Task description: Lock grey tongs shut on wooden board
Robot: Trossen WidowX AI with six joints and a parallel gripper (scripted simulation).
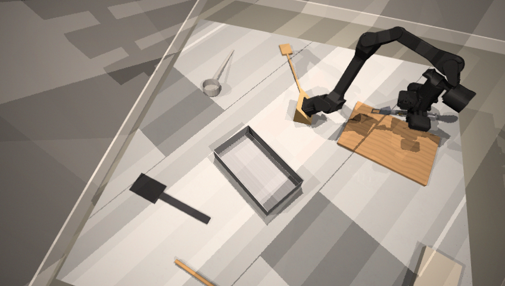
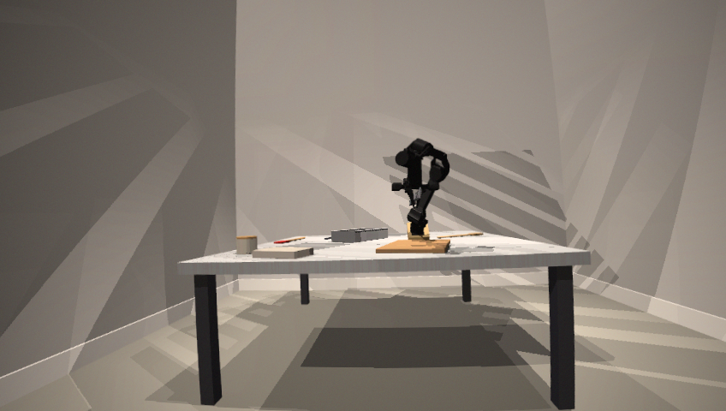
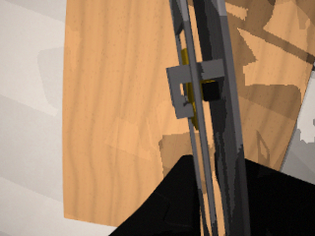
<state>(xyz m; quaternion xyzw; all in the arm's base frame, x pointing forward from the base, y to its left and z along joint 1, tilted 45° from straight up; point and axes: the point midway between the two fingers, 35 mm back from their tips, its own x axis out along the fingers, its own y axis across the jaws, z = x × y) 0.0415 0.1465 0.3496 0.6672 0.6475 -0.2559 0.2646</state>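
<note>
Now: gripper tip 15 cm above the wooden board. From my gripper tip the other things lie so: black spatula 78 cm to the right, 45 cm ahead, 15 cm below; roasting tin 48 cm to the right, 27 cm ahead, 13 cm below; beige block 49 cm ahead, 16 cm to the left, 14 cm below.
</note>
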